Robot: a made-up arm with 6 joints.
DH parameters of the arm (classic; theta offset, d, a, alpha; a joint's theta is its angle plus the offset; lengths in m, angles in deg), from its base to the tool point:
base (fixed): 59.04 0 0.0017 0
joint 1: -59.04 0.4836 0.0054 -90
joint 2: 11.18 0 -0.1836 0
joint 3: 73.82 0.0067 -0.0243 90
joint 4: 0 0.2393 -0.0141 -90
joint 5: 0 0.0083 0.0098 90
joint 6: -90 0.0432 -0.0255 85
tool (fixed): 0 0.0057 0 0
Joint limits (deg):
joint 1: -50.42..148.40
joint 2: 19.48..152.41
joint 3: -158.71..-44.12
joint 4: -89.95..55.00
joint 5: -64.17..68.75
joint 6: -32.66..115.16
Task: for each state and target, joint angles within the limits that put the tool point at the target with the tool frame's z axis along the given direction. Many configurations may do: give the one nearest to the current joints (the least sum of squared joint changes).
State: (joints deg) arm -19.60 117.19 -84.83 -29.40 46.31 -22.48
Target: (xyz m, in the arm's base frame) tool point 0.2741 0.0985 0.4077 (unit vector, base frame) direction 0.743 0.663 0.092
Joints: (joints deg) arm 12.46 117.53 -59.43 -17.90 22.29 -13.52
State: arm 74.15 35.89 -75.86 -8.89 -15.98 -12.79
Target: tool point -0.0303 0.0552 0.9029 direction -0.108 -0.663 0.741
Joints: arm 79.33 52.73 -106.69 2.63 11.78 -1.57
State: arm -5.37 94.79 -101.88 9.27 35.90 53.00
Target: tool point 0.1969 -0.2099 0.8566 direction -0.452 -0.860 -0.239
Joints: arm -47.88 106.27 -139.67 27.68 17.12 84.01
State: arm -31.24 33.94 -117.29 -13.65 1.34 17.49
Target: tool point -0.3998 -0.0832 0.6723 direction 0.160 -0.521 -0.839
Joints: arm 17.22 19.48 -158.38 -7.24 -45.62 38.93
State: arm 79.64 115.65 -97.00 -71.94 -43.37 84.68
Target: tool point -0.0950 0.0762 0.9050 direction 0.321 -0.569 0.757
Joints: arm 109.85 85.31 -145.22 -89.95 -63.53 114.76
